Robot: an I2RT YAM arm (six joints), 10 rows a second.
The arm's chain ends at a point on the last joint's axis. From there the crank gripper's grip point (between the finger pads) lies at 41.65 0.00 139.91 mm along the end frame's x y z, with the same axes.
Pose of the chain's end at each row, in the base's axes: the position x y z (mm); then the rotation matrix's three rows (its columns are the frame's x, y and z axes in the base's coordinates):
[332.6 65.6 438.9], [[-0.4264 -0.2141 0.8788], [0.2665 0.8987 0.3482], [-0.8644 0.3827 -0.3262]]
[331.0 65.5 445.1], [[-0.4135 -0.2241 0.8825], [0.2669 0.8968 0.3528], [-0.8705 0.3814 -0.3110]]
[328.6 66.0 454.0], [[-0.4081 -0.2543 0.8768], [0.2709 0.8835 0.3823], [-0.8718 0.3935 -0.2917]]
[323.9 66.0 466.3], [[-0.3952 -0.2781 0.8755], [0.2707 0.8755 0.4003], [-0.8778 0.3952 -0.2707]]
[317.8 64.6 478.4], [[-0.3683 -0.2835 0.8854], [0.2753 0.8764 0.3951], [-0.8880 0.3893 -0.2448]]
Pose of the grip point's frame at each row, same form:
[437.8 125.4 357.3], [[-0.4264 -0.2141 0.8788], [0.2665 0.8987 0.3482], [-0.8644 0.3827 -0.3262]]
[437.2 126.0 365.3], [[-0.4135 -0.2241 0.8825], [0.2669 0.8968 0.3528], [-0.8705 0.3814 -0.3110]]
[434.3 130.8 376.9], [[-0.4081 -0.2543 0.8768], [0.2709 0.8835 0.3823], [-0.8718 0.3935 -0.2917]]
[429.9 133.3 391.9], [[-0.3952 -0.2781 0.8755], [0.2707 0.8755 0.4003], [-0.8778 0.3952 -0.2707]]
[426.3 131.3 407.2], [[-0.3683 -0.2835 0.8854], [0.2753 0.8764 0.3951], [-0.8880 0.3893 -0.2448]]

